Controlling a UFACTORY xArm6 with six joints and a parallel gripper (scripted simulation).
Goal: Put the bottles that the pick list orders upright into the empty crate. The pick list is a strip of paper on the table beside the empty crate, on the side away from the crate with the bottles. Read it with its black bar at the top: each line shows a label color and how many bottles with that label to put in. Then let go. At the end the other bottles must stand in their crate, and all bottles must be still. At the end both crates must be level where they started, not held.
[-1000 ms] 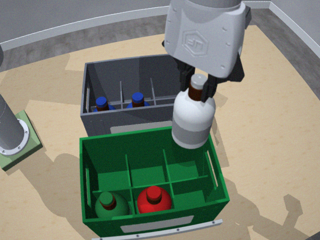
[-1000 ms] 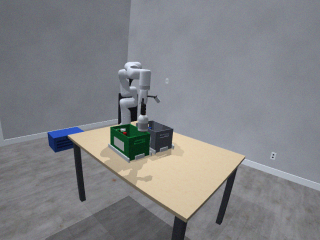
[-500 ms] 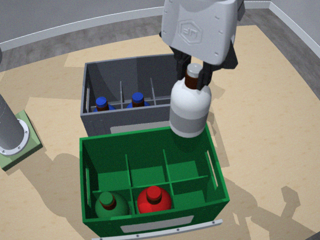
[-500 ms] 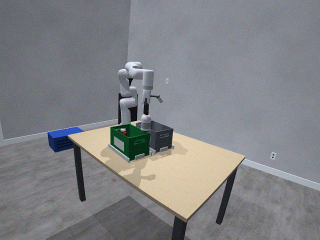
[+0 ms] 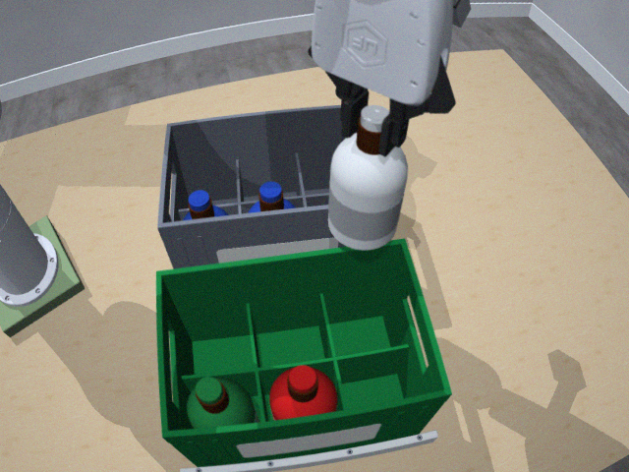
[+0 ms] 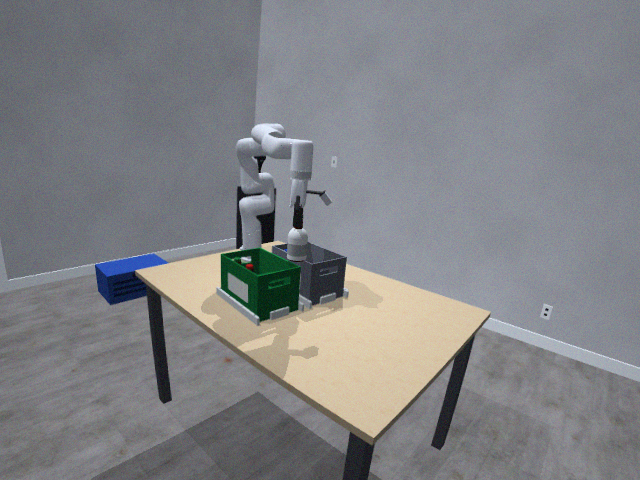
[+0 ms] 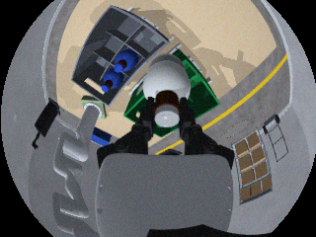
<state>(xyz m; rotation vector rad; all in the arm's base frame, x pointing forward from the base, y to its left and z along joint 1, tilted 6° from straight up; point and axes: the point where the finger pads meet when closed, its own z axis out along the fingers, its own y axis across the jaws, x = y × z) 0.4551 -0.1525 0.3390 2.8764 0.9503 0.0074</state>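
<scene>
The white-label bottle lies 70 mm below my hand. Round my hand: red-label bottle: 110 mm behind, 130 mm to the right, 250 mm below; green crate: 100 mm behind, 90 mm to the right, 250 mm below; grey crate: 60 mm behind, 150 mm to the left, 250 mm below.
</scene>
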